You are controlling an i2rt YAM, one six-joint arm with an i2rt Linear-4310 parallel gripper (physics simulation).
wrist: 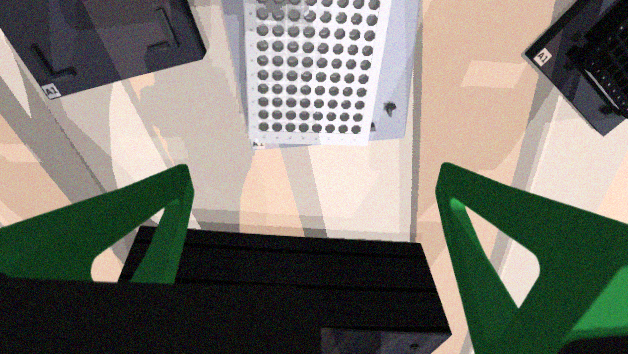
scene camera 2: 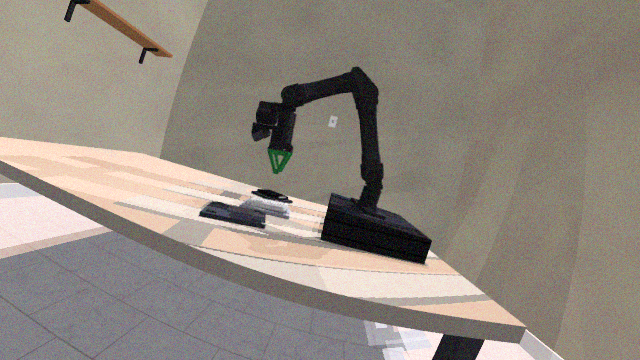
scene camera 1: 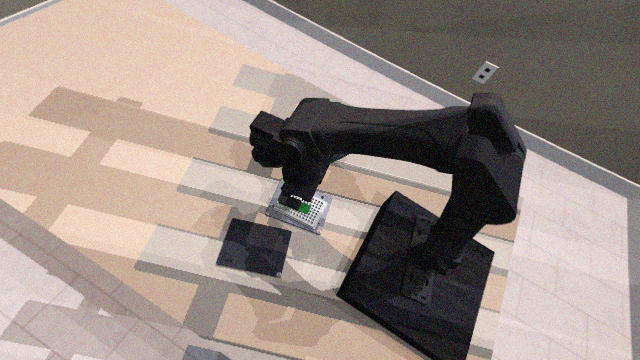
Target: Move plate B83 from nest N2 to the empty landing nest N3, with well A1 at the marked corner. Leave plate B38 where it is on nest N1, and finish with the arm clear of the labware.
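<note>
My open, empty gripper (scene camera 1: 304, 207) (scene camera 2: 276, 171) (wrist: 315, 172) has green fingers spread wide, above the table. In the wrist view a white 96-well plate (scene camera 1: 315, 214) (scene camera 2: 269, 204) (wrist: 315, 82) lies ahead of the fingertips on a silver-grey nest (scene camera 1: 272, 212) (wrist: 401, 65). The plate looks off-centre, close to the nest's A1-labelled edge. The empty dark nest (scene camera 1: 254, 247) (scene camera 2: 232, 214) (wrist: 115, 55) lies beside it, with an A1 label at a near corner. A black plate (wrist: 614, 67) sits on another dark nest (wrist: 561, 77) at the right. Plate names are unreadable.
The arm's black base block (scene camera 1: 420, 280) (scene camera 2: 375, 230) (wrist: 300, 260) stands on the table (scene camera 2: 350, 275) near the nests. In scene camera 1 the arm hides the black plate. A wooden wall shelf (scene camera 2: 125, 27) hangs far from the arm.
</note>
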